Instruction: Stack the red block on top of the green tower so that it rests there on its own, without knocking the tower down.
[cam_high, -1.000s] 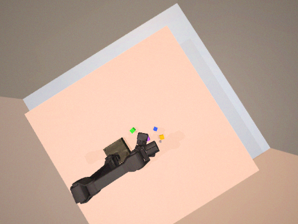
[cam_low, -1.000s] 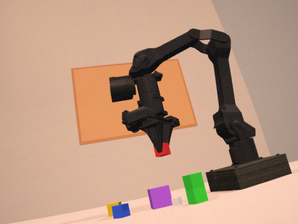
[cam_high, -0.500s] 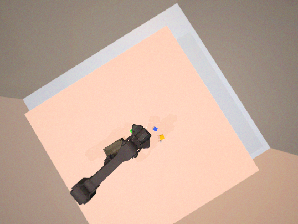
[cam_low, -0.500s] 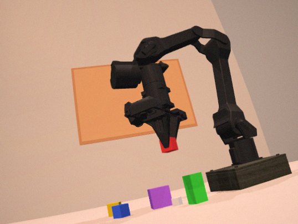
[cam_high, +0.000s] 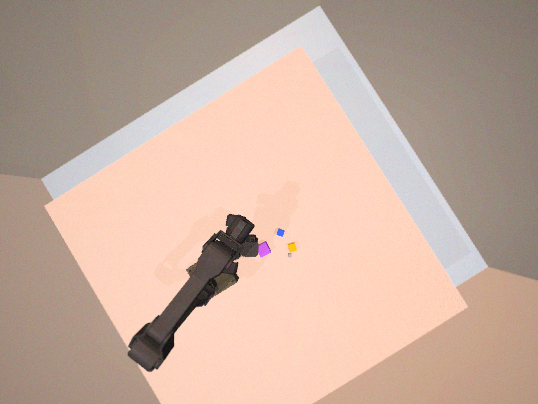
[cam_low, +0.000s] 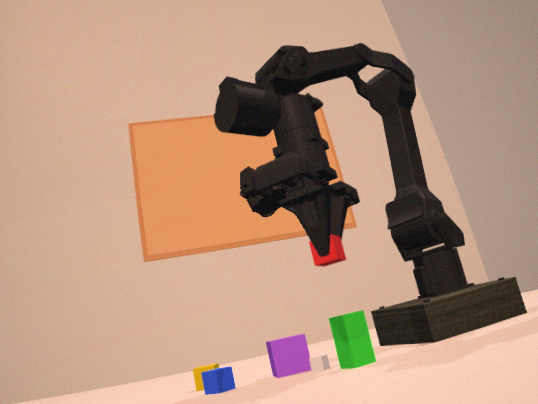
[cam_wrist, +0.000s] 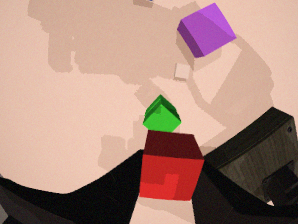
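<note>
Right now the small green block is 80 mm below my gripper tip. The rest, counted from my gripper tip: purple block: 100 mm below, 90 mm to the right, 60 mm ahead; then small white block: 120 mm below, 40 mm to the right, 30 mm ahead; then blue block: 150 mm ahead, 110 mm below, 60 mm to the right.
</note>
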